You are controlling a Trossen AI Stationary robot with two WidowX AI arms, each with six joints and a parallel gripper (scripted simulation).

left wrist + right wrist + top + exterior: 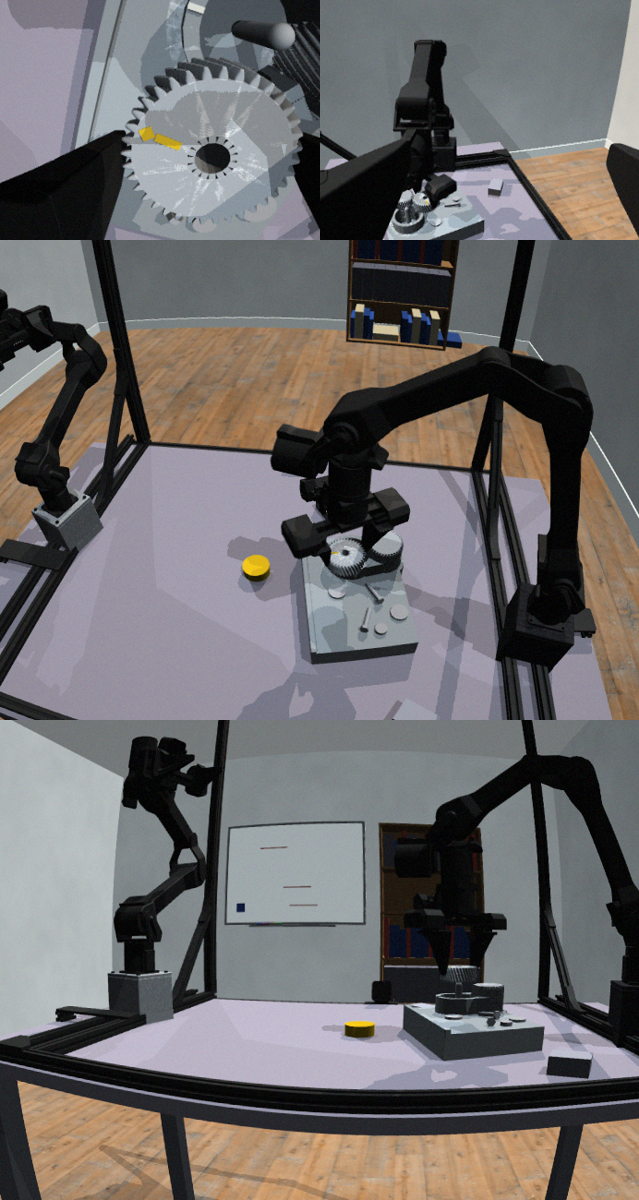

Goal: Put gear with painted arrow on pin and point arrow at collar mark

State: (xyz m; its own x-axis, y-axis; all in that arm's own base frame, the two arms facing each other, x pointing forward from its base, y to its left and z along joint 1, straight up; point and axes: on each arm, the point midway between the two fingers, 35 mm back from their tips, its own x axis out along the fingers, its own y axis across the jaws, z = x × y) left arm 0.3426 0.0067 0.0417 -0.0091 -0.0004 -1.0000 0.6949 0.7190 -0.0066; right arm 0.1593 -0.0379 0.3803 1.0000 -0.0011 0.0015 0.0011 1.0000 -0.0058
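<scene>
My left gripper is now 5 cm past the pin and 10 cm above it. Also, from my left hand: yellow disc: 1 cm behind, 17 cm to the right, 13 cm below; then gear: 3 cm below.
</scene>
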